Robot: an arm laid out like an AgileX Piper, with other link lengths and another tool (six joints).
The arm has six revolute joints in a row. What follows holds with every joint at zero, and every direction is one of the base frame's.
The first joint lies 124.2 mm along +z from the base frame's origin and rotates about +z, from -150 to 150 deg.
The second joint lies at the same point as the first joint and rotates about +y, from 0 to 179.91 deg.
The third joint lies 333.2 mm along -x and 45.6 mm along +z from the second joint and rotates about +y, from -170 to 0 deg.
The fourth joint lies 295 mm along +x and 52 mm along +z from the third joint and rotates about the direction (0.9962, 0, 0.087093), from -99.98 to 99.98 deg.
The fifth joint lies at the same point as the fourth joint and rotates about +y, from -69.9 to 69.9 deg.
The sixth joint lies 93.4 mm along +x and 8.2 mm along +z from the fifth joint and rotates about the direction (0.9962, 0, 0.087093), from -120 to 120 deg.
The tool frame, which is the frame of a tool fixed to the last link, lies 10.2 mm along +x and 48 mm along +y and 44.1 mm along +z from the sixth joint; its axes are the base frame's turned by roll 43.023, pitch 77.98 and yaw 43.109 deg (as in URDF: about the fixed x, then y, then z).
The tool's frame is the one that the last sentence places.
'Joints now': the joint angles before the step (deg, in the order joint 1, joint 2, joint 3, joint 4, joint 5, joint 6). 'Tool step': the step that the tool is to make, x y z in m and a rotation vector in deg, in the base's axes. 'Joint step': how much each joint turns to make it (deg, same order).
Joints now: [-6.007 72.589 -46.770 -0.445 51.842 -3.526]
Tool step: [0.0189 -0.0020 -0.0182 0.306 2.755 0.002]
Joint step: [-0.009 5.055 -1.322 0.017 -0.961 -0.011]
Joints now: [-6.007 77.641 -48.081 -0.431 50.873 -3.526]
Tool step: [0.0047 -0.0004 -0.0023 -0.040 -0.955 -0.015]
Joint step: [0.003 0.771 0.000 0.060 -1.725 0.004]
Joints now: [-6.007 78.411 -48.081 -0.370 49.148 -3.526]
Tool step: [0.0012 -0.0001 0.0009 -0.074 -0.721 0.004]
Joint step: [0.004 0.003 -0.011 -0.002 -0.717 0.005]
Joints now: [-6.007 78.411 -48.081 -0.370 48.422 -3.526]
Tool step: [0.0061 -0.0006 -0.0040 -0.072 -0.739 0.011]
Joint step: [0.004 1.188 -0.105 -0.001 -1.825 0.004]
